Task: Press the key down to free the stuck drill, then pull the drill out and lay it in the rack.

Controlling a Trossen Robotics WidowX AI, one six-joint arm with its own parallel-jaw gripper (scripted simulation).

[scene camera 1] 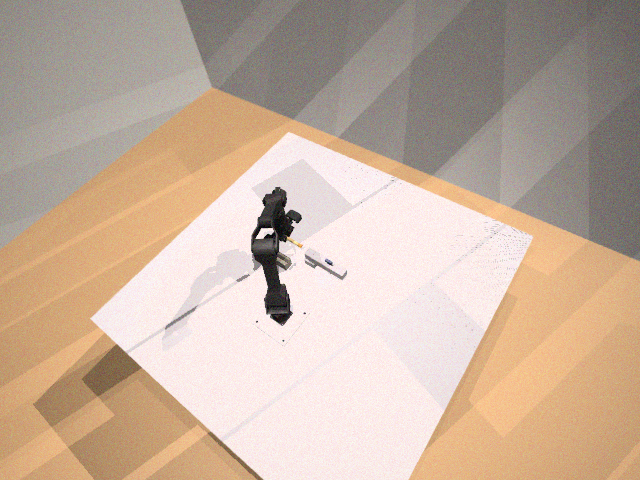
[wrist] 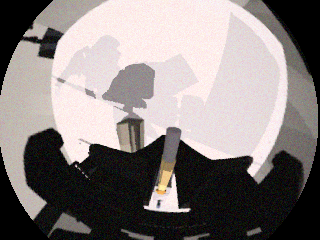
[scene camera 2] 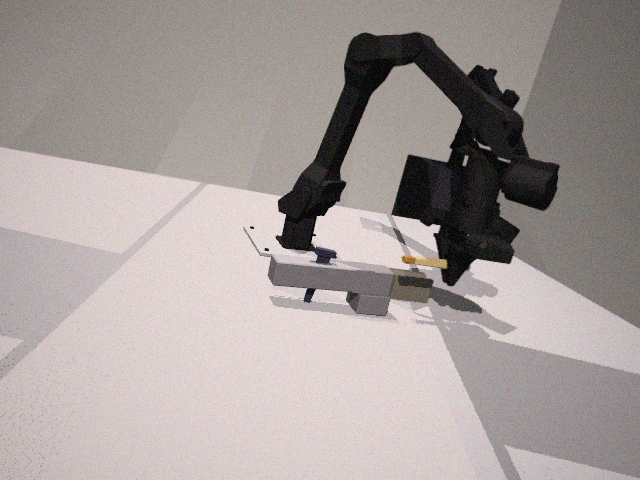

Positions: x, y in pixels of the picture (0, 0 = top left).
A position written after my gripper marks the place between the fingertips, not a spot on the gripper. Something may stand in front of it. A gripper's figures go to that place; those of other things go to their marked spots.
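Scene:
Distances from the lens: my gripper [wrist: 168, 138] at 0.10 m from the lens, a drill [wrist: 172, 140] at 0.05 m from the lens.

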